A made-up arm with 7 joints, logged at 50 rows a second.
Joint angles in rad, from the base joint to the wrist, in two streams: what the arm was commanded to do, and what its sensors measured. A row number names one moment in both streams.
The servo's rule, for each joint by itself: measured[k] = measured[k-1] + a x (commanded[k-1-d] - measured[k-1]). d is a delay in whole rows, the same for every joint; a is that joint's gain. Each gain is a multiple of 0.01, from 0.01 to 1. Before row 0 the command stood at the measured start. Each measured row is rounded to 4 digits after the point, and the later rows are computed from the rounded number. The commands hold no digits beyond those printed.
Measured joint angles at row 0: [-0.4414 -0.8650 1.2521 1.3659 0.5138 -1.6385 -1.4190]
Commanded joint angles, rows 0 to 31: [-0.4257 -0.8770 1.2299 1.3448 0.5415 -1.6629 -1.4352]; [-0.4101 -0.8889 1.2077 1.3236 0.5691 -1.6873 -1.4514]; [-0.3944 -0.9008 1.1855 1.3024 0.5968 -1.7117 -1.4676]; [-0.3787 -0.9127 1.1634 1.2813 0.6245 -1.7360 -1.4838]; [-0.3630 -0.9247 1.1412 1.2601 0.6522 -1.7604 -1.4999]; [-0.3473 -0.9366 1.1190 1.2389 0.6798 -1.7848 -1.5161]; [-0.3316 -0.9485 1.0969 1.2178 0.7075 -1.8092 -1.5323]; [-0.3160 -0.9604 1.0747 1.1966 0.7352 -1.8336 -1.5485]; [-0.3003 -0.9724 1.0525 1.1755 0.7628 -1.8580 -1.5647]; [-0.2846 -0.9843 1.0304 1.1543 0.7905 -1.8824 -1.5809]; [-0.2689 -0.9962 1.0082 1.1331 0.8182 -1.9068 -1.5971]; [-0.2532 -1.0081 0.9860 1.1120 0.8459 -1.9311 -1.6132]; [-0.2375 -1.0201 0.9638 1.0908 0.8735 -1.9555 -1.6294]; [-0.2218 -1.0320 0.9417 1.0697 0.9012 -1.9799 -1.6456]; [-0.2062 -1.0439 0.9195 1.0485 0.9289 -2.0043 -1.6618]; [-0.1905 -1.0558 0.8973 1.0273 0.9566 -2.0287 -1.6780]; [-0.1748 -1.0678 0.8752 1.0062 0.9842 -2.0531 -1.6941]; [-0.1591 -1.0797 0.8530 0.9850 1.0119 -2.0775 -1.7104]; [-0.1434 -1.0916 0.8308 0.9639 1.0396 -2.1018 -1.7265]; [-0.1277 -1.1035 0.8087 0.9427 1.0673 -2.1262 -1.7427]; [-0.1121 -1.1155 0.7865 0.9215 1.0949 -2.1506 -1.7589]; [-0.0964 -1.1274 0.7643 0.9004 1.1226 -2.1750 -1.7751]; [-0.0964 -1.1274 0.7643 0.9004 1.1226 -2.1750 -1.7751]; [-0.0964 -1.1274 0.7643 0.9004 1.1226 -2.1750 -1.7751]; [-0.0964 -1.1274 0.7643 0.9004 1.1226 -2.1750 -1.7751]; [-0.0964 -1.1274 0.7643 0.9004 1.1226 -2.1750 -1.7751]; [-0.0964 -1.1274 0.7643 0.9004 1.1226 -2.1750 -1.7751]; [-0.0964 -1.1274 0.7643 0.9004 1.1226 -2.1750 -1.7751]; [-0.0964 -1.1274 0.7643 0.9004 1.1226 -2.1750 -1.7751]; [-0.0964 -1.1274 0.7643 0.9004 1.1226 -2.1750 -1.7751]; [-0.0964 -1.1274 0.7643 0.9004 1.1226 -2.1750 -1.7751]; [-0.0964 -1.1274 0.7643 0.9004 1.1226 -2.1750 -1.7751]
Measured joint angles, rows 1 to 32: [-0.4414 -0.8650 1.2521 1.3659 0.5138 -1.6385 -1.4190]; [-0.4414 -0.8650 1.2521 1.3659 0.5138 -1.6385 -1.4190]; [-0.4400 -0.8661 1.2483 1.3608 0.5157 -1.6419 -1.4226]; [-0.4373 -0.8682 1.2414 1.3519 0.5194 -1.6483 -1.4289]; [-0.4334 -0.8711 1.2319 1.3400 0.5248 -1.6572 -1.4374]; [-0.4285 -0.8748 1.2203 1.3259 0.5318 -1.6682 -1.4476]; [-0.4226 -0.8793 1.2069 1.3101 0.5402 -1.6811 -1.4591]; [-0.4158 -0.8845 1.1920 1.2930 0.5500 -1.6956 -1.4716]; [-0.4082 -0.8903 1.1758 1.2750 0.5610 -1.7115 -1.4850]; [-0.3999 -0.8966 1.1586 1.2562 0.5732 -1.7286 -1.4990]; [-0.3909 -0.9034 1.1406 1.2368 0.5865 -1.7467 -1.5135]; [-0.3813 -0.9107 1.1219 1.2170 0.6008 -1.7657 -1.5283]; [-0.3712 -0.9184 1.1026 1.1969 0.6160 -1.7855 -1.5434]; [-0.3606 -0.9265 1.0828 1.1765 0.6321 -1.8059 -1.5588]; [-0.3495 -0.9349 1.0626 1.1559 0.6490 -1.8268 -1.5743]; [-0.3380 -0.9436 1.0420 1.1352 0.6667 -1.8482 -1.5900]; [-0.3261 -0.9526 1.0212 1.1144 0.6851 -1.8701 -1.6058]; [-0.3139 -0.9619 1.0001 1.0935 0.7041 -1.8923 -1.6217]; [-0.3014 -0.9714 0.9789 1.0725 0.7237 -1.9148 -1.6376]; [-0.2886 -0.9811 0.9575 1.0515 0.7439 -1.9376 -1.6536]; [-0.2755 -0.9910 0.9360 1.0305 0.7646 -1.9606 -1.6696]; [-0.2622 -1.0011 0.9144 1.0094 0.7858 -1.9838 -1.6857]; [-0.2487 -1.0114 0.8927 0.9883 0.8074 -2.0072 -1.7018]; [-0.2350 -1.0218 0.8709 0.9672 0.8295 -2.0307 -1.7179]; [-0.2225 -1.0313 0.8528 0.9512 0.8500 -2.0509 -1.7305]; [-0.2112 -1.0399 0.8378 0.9390 0.8691 -2.0683 -1.7403]; [-0.2009 -1.0478 0.8253 0.9297 0.8868 -2.0832 -1.7480]; [-0.1915 -1.0550 0.8149 0.9227 0.9033 -2.0961 -1.7540]; [-0.1829 -1.0615 0.8063 0.9173 0.9187 -2.1071 -1.7586]; [-0.1751 -1.0674 0.7992 0.9132 0.9330 -2.1166 -1.7622]; [-0.1680 -1.0728 0.7933 0.9101 0.9463 -2.1248 -1.7650]; [-0.1616 -1.0777 0.7884 0.9078 0.9586 -2.1318 -1.7672]
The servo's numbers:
d 2
a 0.09 0.09 0.17 0.24 0.07 0.14 0.22

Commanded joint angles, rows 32 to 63: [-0.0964 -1.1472 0.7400 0.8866 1.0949 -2.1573 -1.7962]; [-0.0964 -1.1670 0.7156 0.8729 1.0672 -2.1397 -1.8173]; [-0.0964 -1.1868 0.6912 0.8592 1.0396 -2.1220 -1.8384]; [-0.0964 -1.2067 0.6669 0.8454 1.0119 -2.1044 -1.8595]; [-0.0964 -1.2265 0.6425 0.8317 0.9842 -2.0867 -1.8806]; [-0.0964 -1.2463 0.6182 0.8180 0.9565 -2.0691 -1.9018]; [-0.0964 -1.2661 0.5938 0.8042 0.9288 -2.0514 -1.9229]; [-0.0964 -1.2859 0.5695 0.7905 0.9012 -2.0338 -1.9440]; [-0.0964 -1.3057 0.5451 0.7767 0.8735 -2.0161 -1.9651]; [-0.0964 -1.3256 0.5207 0.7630 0.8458 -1.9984 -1.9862]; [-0.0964 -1.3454 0.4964 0.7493 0.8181 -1.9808 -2.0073]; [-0.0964 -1.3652 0.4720 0.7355 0.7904 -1.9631 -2.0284]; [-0.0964 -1.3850 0.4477 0.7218 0.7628 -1.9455 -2.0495]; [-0.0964 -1.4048 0.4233 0.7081 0.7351 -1.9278 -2.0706]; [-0.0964 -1.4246 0.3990 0.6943 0.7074 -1.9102 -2.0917]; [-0.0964 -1.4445 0.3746 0.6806 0.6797 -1.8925 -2.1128]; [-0.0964 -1.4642 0.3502 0.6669 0.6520 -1.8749 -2.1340]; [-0.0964 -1.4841 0.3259 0.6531 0.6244 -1.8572 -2.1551]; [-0.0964 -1.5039 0.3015 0.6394 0.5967 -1.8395 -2.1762]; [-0.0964 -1.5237 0.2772 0.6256 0.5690 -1.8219 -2.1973]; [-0.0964 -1.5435 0.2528 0.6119 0.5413 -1.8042 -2.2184]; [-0.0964 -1.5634 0.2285 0.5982 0.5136 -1.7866 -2.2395]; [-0.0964 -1.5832 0.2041 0.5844 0.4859 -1.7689 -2.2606]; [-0.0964 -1.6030 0.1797 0.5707 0.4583 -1.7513 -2.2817]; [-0.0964 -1.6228 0.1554 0.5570 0.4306 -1.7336 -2.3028]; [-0.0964 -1.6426 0.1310 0.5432 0.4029 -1.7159 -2.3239]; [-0.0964 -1.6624 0.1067 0.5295 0.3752 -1.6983 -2.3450]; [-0.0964 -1.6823 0.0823 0.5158 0.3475 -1.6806 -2.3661]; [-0.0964 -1.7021 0.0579 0.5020 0.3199 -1.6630 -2.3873]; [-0.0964 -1.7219 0.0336 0.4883 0.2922 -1.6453 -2.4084]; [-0.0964 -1.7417 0.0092 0.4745 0.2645 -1.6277 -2.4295]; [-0.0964 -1.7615 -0.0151 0.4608 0.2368 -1.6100 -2.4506]
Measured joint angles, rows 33 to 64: [-0.1557 -1.0822 0.7843 0.9060 0.9701 -2.1378 -1.7689]; [-0.1504 -1.0863 0.7809 0.9047 0.9808 -2.1430 -1.7703]; [-0.1455 -1.0918 0.7739 0.9004 0.9888 -2.1450 -1.7760]; [-0.1411 -1.0986 0.7640 0.8938 0.9943 -2.1443 -1.7851]; [-0.1371 -1.1065 0.7516 0.8855 0.9975 -2.1412 -1.7968]; [-0.1334 -1.1155 0.7372 0.8759 0.9985 -2.1360 -1.8106]; [-0.1301 -1.1255 0.7211 0.8653 0.9975 -2.1291 -1.8260]; [-0.1271 -1.1364 0.7036 0.8539 0.9946 -2.1207 -1.8427]; [-0.1243 -1.1481 0.6849 0.8420 0.9900 -2.1110 -1.8603]; [-0.1218 -1.1605 0.6653 0.8296 0.9838 -2.1002 -1.8787]; [-0.1195 -1.1736 0.6449 0.8169 0.9761 -2.0884 -1.8977]; [-0.1174 -1.1873 0.6238 0.8040 0.9670 -2.0758 -1.9172]; [-0.1155 -1.2015 0.6021 0.7909 0.9566 -2.0625 -1.9370]; [-0.1138 -1.2162 0.5800 0.7776 0.9450 -2.0486 -1.9571]; [-0.1122 -1.2314 0.5575 0.7642 0.9322 -2.0342 -1.9774]; [-0.1108 -1.2470 0.5347 0.7507 0.9184 -2.0193 -1.9979]; [-0.1095 -1.2630 0.5116 0.7372 0.9036 -2.0040 -2.0185]; [-0.1083 -1.2793 0.4883 0.7236 0.8879 -1.9884 -2.0392]; [-0.1072 -1.2959 0.4648 0.7100 0.8714 -1.9725 -2.0601]; [-0.1062 -1.3128 0.4412 0.6963 0.8541 -1.9564 -2.0810]; [-0.1053 -1.3300 0.4175 0.6826 0.8361 -1.9400 -2.1019]; [-0.1045 -1.3474 0.3936 0.6689 0.8174 -1.9235 -2.1229]; [-0.1038 -1.3650 0.3697 0.6552 0.7981 -1.9068 -2.1439]; [-0.1031 -1.3829 0.3457 0.6415 0.7782 -1.8900 -2.1649]; [-0.1025 -1.4009 0.3216 0.6278 0.7577 -1.8730 -2.1860]; [-0.1020 -1.4191 0.2975 0.6141 0.7367 -1.8560 -2.2071]; [-0.1015 -1.4374 0.2733 0.6004 0.7153 -1.8389 -2.2282]; [-0.1010 -1.4559 0.2491 0.5867 0.6934 -1.8217 -2.2493]; [-0.1006 -1.4745 0.2249 0.5730 0.6711 -1.8044 -2.2704]; [-0.1002 -1.4932 0.2007 0.5593 0.6484 -1.7871 -2.2915]; [-0.0999 -1.5120 0.1764 0.5455 0.6254 -1.7697 -2.3126]; [-0.0996 -1.5309 0.1521 0.5318 0.6021 -1.7523 -2.3337]
